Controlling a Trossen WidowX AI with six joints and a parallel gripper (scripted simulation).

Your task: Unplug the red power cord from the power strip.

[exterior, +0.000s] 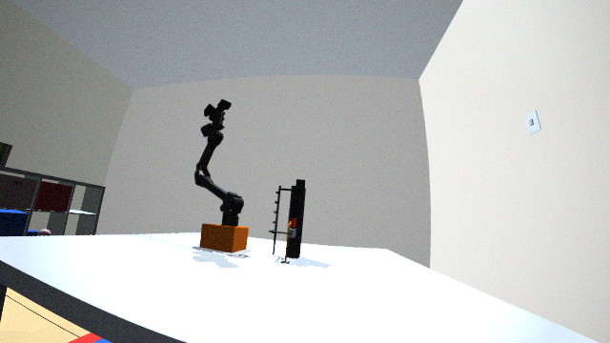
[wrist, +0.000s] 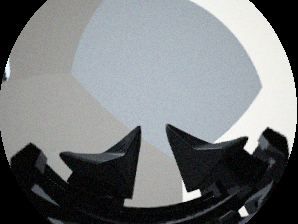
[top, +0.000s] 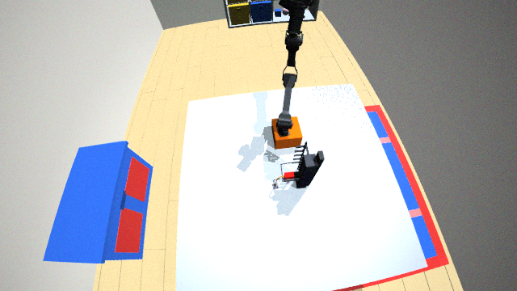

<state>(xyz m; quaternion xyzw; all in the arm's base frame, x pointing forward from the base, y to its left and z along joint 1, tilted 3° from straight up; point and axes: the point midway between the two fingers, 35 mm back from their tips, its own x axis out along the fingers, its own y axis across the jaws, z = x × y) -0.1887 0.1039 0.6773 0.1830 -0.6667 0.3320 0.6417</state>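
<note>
Now: the red plug 50 cm ahead of my gripper tip, 17 cm to the right of it and 64 cm below it.
</note>
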